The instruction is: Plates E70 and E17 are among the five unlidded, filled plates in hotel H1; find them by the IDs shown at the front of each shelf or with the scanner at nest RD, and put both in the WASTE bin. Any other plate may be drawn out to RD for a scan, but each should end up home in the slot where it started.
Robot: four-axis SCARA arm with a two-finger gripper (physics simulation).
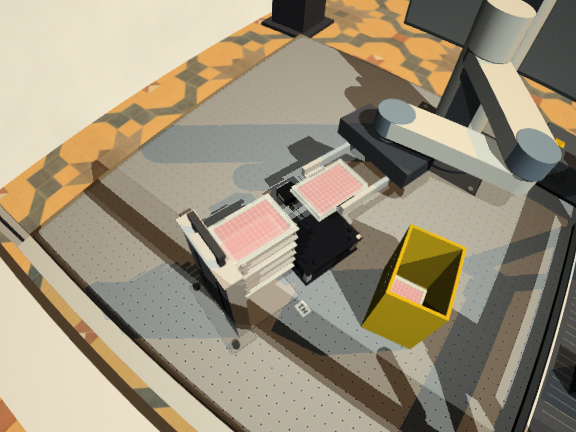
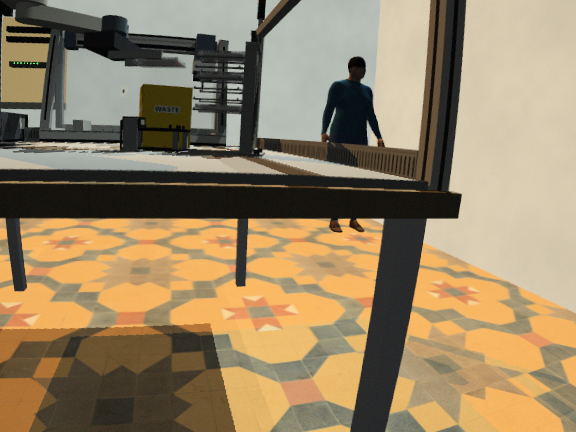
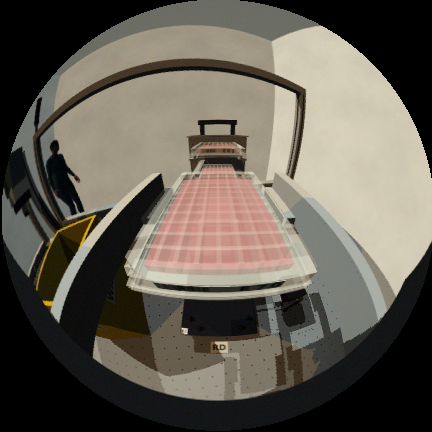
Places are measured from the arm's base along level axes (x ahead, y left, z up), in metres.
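Where they show: gripper, fingertip midpoint: [image 1: 321, 190] [image 2: 168, 59] [image 3: 217, 180].
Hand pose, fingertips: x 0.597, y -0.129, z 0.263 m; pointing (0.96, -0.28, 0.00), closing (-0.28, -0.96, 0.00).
Observation:
Each offset is from my fingertips to the top centre of the thing. "pt": to the spot under its first point.
My gripper [image 1: 324, 189] [image 3: 217, 180] is shut on a pink-filled, unlidded plate @[0.007 m left, 0.023 m back, 0.003 m down] [image 1: 334, 186] [image 2: 170, 62] [image 3: 220, 235]. It holds the plate level in the air, apart from hotel H1 and above the table near nest RD. The plate's front ID is not readable. Hotel H1 [image 1: 237, 305] [image 2: 248, 100] [image 3: 217, 138] holds several plates on its shelves; its top plate @[0.043 m right, 0.147 m ahead, 0.018 m up] [image 1: 255, 227] shows pink wells. Nest RD @[0.006 m left, 0.023 m back, 0.180 m down] [image 1: 327, 245] [image 3: 220, 317] is a black platform beside the hotel. The yellow WASTE bin @[0.239 m left, 0.010 m back, 0.050 m down] [image 1: 400, 325] [image 2: 166, 97] stands apart, with a pink plate @[0.244 m left, 0.014 m back, 0.230 m down] [image 1: 407, 291] inside.
A small black block @[0.120 m right, 0.073 m back, 0.167 m down] [image 1: 286, 192] stands beside nest RD. The H1 label @[pt 0.066 m left, 0.121 m ahead, 0.250 m down] [image 1: 302, 308] lies on the table in front of the hotel. The arm's column [image 1: 500, 30] rises at the back right. A person [image 2: 350, 105] [image 3: 62, 172] stands beyond the table.

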